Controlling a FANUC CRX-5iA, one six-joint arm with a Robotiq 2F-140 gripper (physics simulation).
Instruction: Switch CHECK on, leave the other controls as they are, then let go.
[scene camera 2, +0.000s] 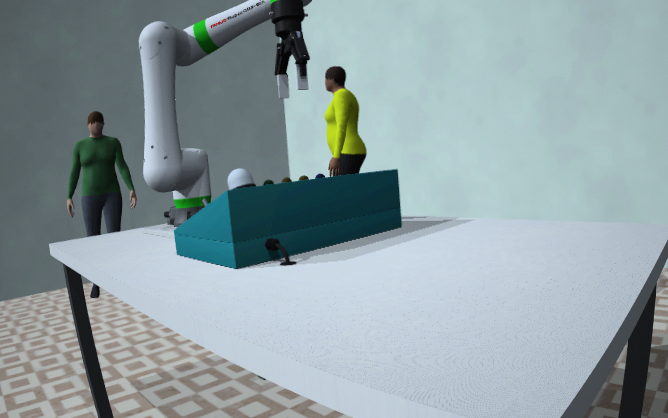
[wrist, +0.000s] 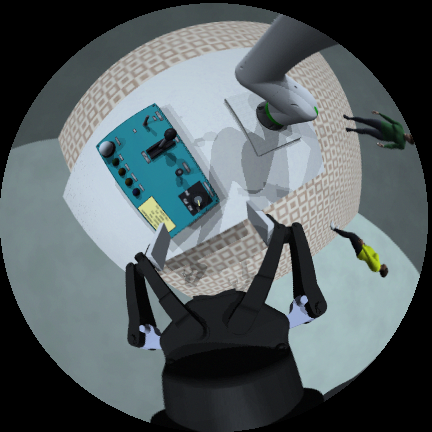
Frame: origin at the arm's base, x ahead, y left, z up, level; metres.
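Where they show: gripper, between the fingertips: (scene camera 2: 293, 94) (wrist: 205, 219); arm's base, origin of its link: (wrist: 270, 115).
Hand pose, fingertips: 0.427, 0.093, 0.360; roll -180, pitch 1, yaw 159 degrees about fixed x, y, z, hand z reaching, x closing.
Observation:
Things, the pixels of their top centre, and the offset from my fingertips, as dx, dy, dz. "*": a spot on its surface instead.
- small dark toggle switch, centre of its top: (wrist: 143, 118) +0.023, -0.320, -0.251
- big lever with a black ball knob, centre of its top: (wrist: 168, 132) -0.015, -0.198, -0.211
- small black knob, centre of its top: (wrist: 179, 171) +0.038, -0.081, -0.246
- rotary selector, centre of its top: (wrist: 196, 200) +0.054, +0.039, -0.254
- white dome, a spot on its surface: (scene camera 2: 241, 178) * +0.207, -0.352, -0.209
- yellow label, a spot on its surface: (wrist: 156, 215) * +0.208, -0.011, -0.240
- black cable, a spot on its surface: (scene camera 2: 285, 252) * +0.281, -0.322, -0.354
The teal control panel (scene camera 2: 315, 210) (wrist: 150, 175) stands on the table. In the wrist view its face shows a small dark toggle switch (wrist: 146, 121) near the upper end, a big lever with a black ball knob (wrist: 170, 134), a small black knob (wrist: 179, 172) and a rotary selector (wrist: 198, 200) on a black plate. The labels are too small to read, so I cannot tell which control is CHECK or whether it is on. My gripper (scene camera 2: 293, 89) (wrist: 205, 219) is open and empty, high above the panel and touching nothing. In the scene view the controls on the sloped face are hidden.
A white dome (scene camera 2: 241, 178) (wrist: 107, 148) and a row of small coloured lamps run along the panel's high edge, near a yellow label (wrist: 156, 215). A black cable (scene camera 2: 285, 252) leaves its back. The arm's base (wrist: 270, 116) stands beyond the table's panel area. Two people stand beyond the table.

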